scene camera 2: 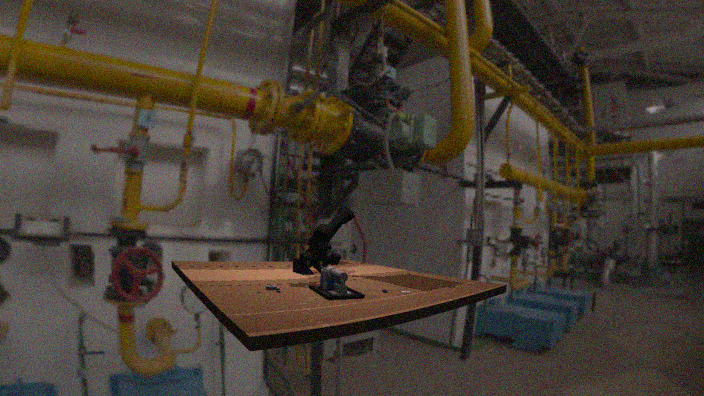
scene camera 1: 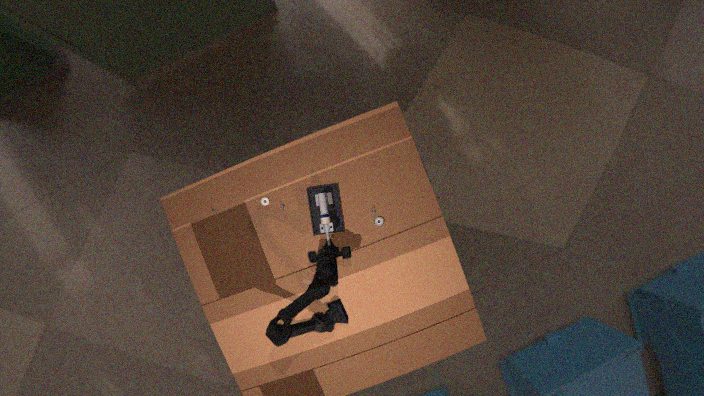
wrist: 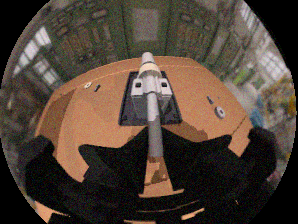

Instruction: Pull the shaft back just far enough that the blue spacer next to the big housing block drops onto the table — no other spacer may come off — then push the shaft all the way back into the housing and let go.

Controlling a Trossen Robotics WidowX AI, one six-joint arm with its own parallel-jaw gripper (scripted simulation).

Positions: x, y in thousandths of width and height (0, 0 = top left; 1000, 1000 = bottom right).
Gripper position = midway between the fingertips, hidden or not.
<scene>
I see my gripper (wrist: 512, 574), a grey shaft (wrist: 525, 663) and a housing block (scene camera 1: 462, 504).
The housing block also shows in scene camera 2 (scene camera 2: 485, 736).
</scene>
